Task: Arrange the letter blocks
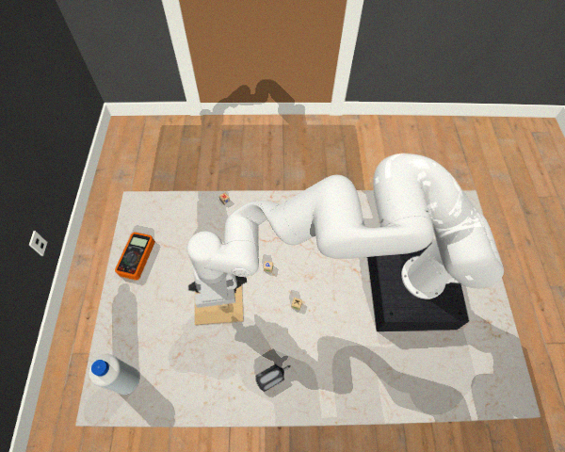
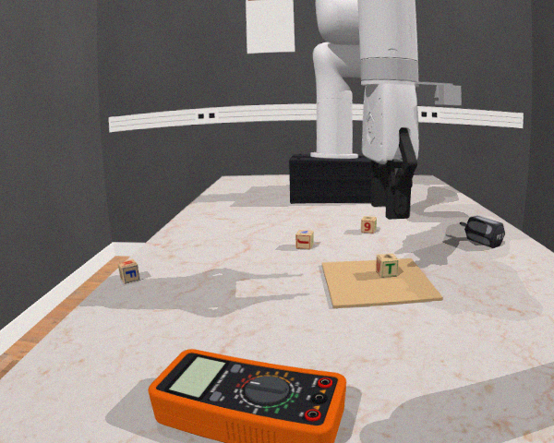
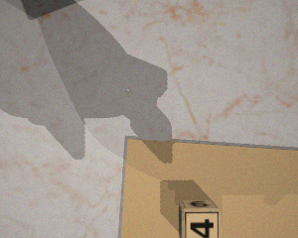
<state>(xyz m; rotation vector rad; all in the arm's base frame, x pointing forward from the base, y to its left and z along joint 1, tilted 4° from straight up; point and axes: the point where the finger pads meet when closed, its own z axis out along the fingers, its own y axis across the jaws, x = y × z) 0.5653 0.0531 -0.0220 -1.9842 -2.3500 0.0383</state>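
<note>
My gripper is now 20 mm short of the tan mat, 10 mm to the left of it and 110 mm above it. Round my hand: black plug adapter: 150 mm behind, 200 mm to the left, 90 mm below; then orange multimeter: 290 mm ahead, 150 mm to the right, 90 mm below.
</note>
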